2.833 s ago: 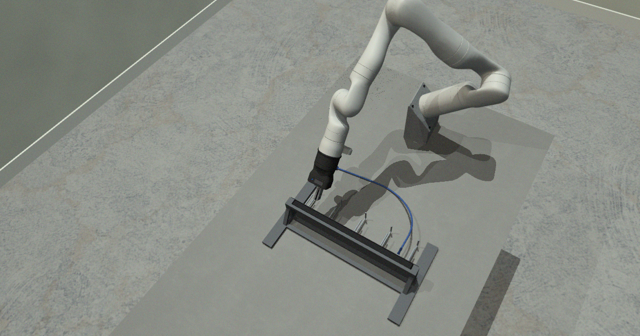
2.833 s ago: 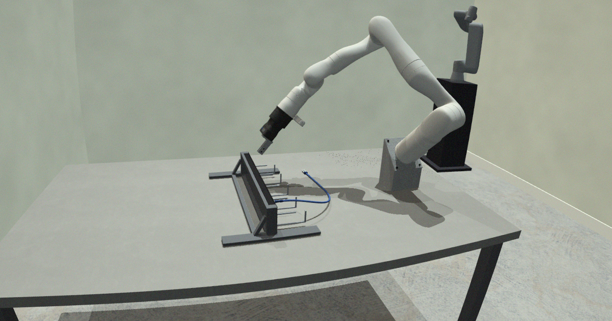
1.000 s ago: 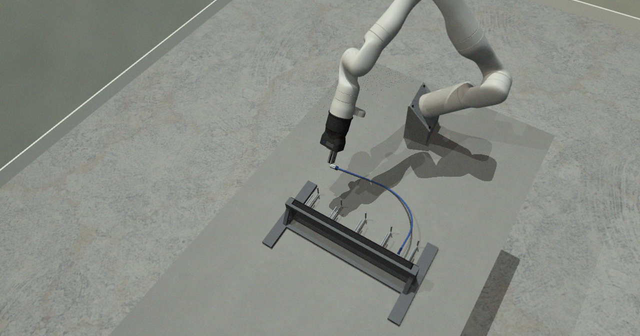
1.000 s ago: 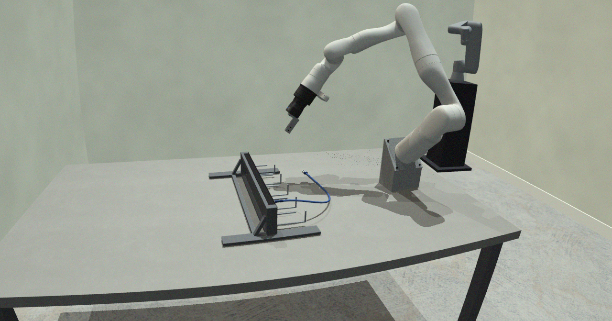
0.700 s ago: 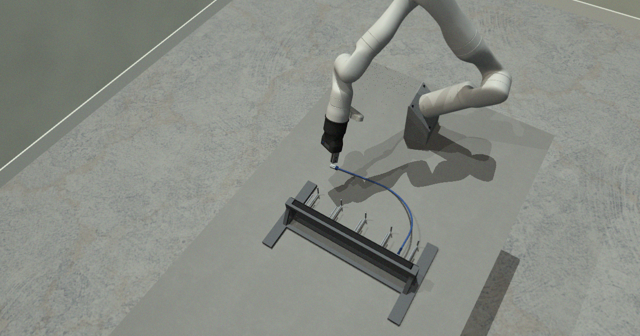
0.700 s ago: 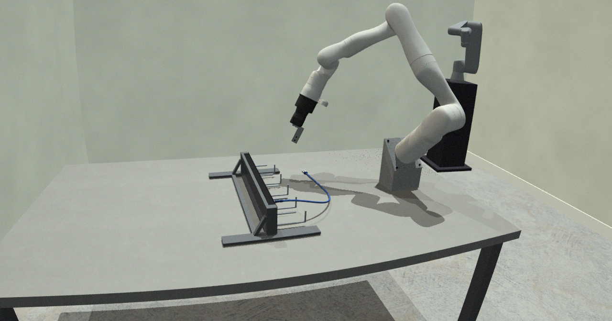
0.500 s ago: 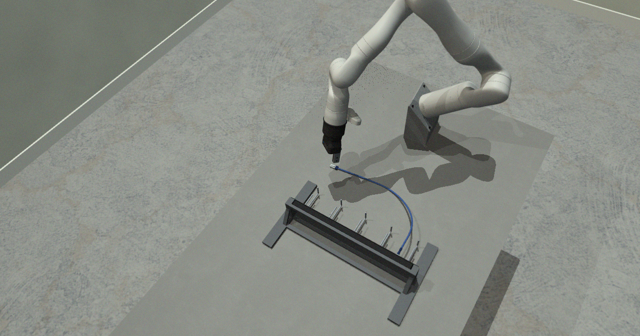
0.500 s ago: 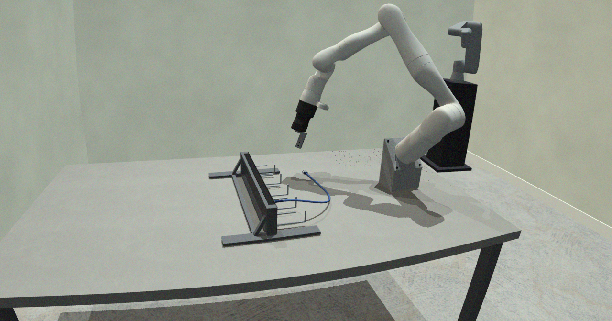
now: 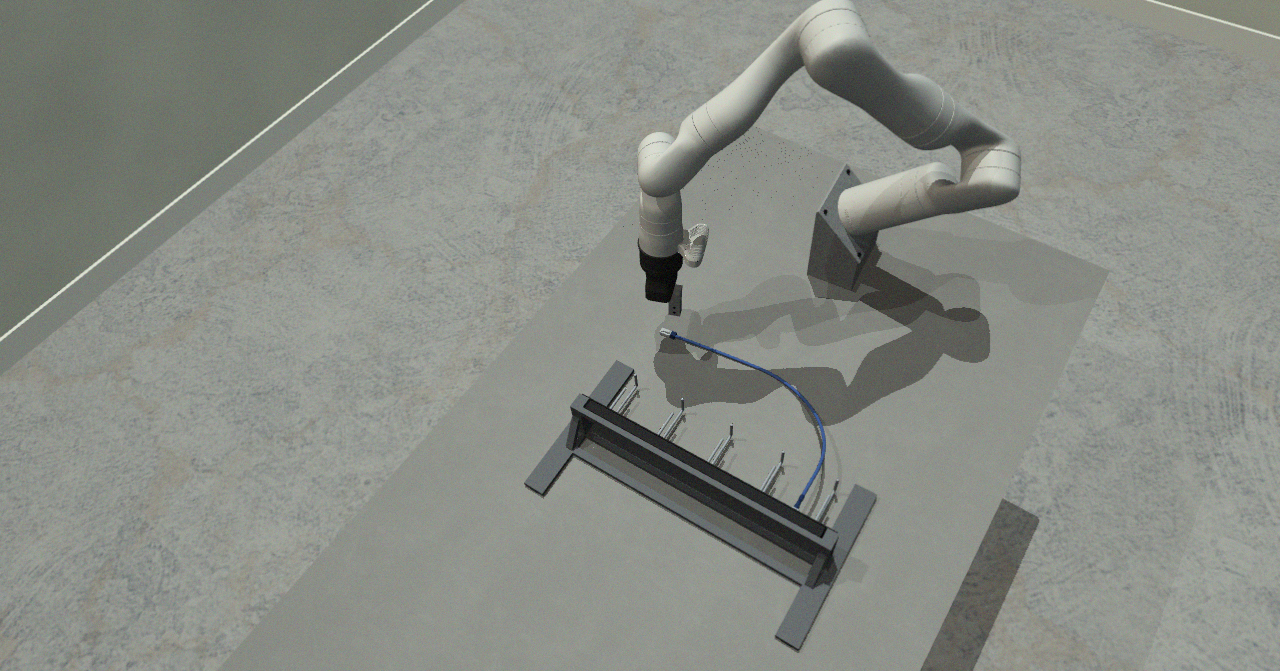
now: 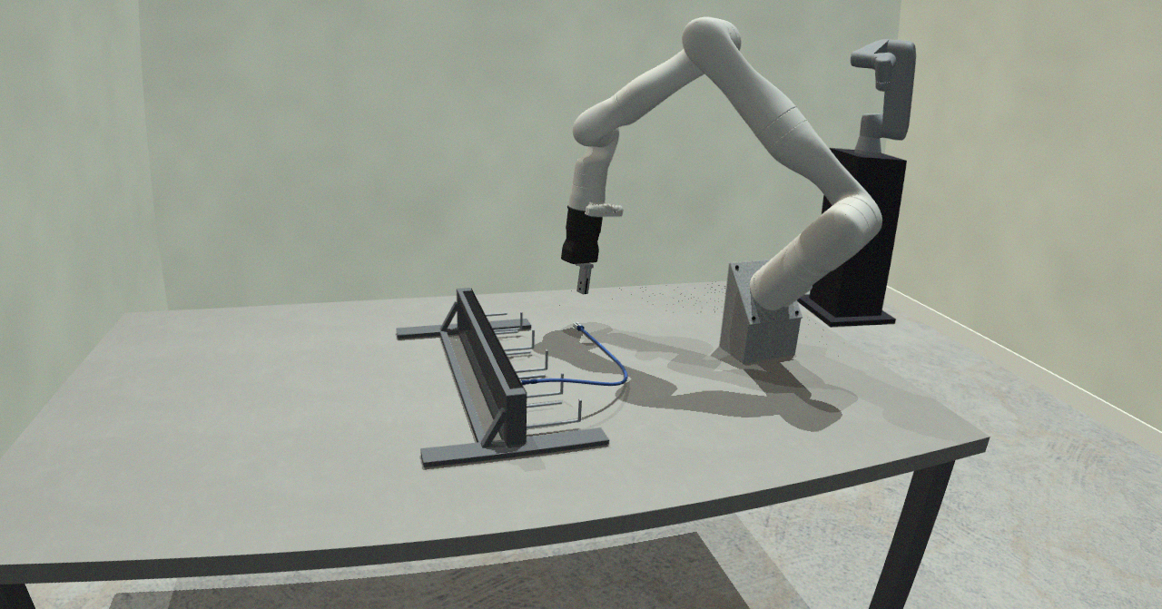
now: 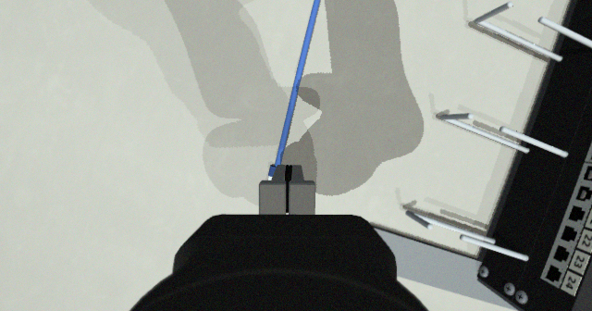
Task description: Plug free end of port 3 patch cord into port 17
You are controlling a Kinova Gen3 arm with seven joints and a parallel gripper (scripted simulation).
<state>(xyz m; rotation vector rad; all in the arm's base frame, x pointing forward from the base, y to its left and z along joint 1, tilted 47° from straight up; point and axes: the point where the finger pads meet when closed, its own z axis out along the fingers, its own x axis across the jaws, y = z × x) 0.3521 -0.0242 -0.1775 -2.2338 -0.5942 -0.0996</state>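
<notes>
Right now the plug is 100 mm below my hand and 20 mm to the right of it.
</notes>
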